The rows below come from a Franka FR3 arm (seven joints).
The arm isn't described. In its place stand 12 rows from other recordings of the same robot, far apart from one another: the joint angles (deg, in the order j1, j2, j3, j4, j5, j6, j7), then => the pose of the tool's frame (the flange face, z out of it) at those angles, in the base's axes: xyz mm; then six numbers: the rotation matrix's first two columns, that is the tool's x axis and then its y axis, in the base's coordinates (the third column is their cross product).
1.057, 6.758, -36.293, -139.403, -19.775, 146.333, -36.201 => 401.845, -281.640, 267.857, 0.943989, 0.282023, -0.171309, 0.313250, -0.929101, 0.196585
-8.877, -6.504, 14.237, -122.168, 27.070, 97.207, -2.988 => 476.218, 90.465, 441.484, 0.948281, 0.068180, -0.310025, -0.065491, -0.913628, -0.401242
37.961, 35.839, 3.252, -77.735, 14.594, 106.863, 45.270 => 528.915, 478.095, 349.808, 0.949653, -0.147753, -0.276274, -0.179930, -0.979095, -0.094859
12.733, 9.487, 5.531, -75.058, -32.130, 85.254, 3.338 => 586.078, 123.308, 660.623, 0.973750, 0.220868, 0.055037, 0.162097, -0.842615, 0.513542
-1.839, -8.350, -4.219, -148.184, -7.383, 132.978, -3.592 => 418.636, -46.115, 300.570, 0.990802, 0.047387, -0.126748, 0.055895, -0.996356, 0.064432
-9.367, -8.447, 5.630, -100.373, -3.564, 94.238, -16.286 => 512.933, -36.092, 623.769, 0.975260, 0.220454, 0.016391, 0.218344, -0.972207, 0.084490
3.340, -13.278, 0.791, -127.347, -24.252, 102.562, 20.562 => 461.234, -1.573, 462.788, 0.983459, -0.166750, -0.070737, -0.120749, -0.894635, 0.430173
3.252, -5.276, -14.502, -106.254, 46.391, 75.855, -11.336 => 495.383, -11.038, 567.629, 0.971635, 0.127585, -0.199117, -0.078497, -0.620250, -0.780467
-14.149, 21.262, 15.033, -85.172, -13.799, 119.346, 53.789 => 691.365, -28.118, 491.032, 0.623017, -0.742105, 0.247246, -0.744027, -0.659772, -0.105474
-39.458, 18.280, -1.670, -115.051, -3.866, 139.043, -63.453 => 460.957, -401.978, 306.058, 0.904780, 0.425800, -0.008265, 0.423907, -0.898552, 0.113606
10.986, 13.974, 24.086, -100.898, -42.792, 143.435, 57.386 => 553.887, 366.333, 492.821, 0.758027, 0.046831, 0.650539, 0.063647, -0.997970, -0.002322
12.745, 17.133, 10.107, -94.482, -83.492, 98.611, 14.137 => 639.719, 155.027, 496.072, 0.866208, 0.489206, -0.101794, 0.190200, -0.134417, 0.972500
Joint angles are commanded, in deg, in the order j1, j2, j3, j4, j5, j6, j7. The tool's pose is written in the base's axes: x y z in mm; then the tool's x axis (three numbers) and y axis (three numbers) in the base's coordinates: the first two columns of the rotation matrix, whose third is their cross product. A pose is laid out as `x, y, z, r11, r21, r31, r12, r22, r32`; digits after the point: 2 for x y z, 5 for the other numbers.
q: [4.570, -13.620, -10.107, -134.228, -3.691, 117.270, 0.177]
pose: 457.67, -49.34, 421.33, 0.99616, -0.06259, -0.06127, -0.06183, -0.99799, 0.01419
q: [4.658, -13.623, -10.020, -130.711, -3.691, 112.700, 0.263]
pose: 462.60, -49.88, 442.95, 0.99472, -0.06489, -0.07954, -0.06376, -0.99783, 0.01663
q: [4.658, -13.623, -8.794, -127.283, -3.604, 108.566, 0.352]
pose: 467.43, -41.21, 465.23, 0.99456, -0.05045, -0.09113, -0.04863, -0.99857, 0.02209
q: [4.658, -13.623, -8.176, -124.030, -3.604, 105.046, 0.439]
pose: 471.09, -37.33, 487.01, 0.99441, -0.04529, -0.09543, -0.04298, -0.99873, 0.02613
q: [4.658, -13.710, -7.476, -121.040, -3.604, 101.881, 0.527]
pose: 473.25, -32.41, 508.03, 0.99458, -0.03854, -0.09658, -0.03579, -0.99891, 0.03005
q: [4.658, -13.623, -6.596, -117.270, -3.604, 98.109, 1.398]
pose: 475.42, -25.87, 533.34, 0.99433, -0.04332, -0.09715, -0.03994, -0.99854, 0.03642
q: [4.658, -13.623, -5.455, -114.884, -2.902, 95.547, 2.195]
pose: 475.49, -15.16, 549.70, 0.99414, -0.04233, -0.09946, -0.03941, -0.99874, 0.03110
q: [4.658, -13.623, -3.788, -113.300, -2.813, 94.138, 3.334]
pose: 475.63, -0.37, 561.10, 0.99482, -0.03613, -0.09497, -0.03261, -0.99873, 0.03841
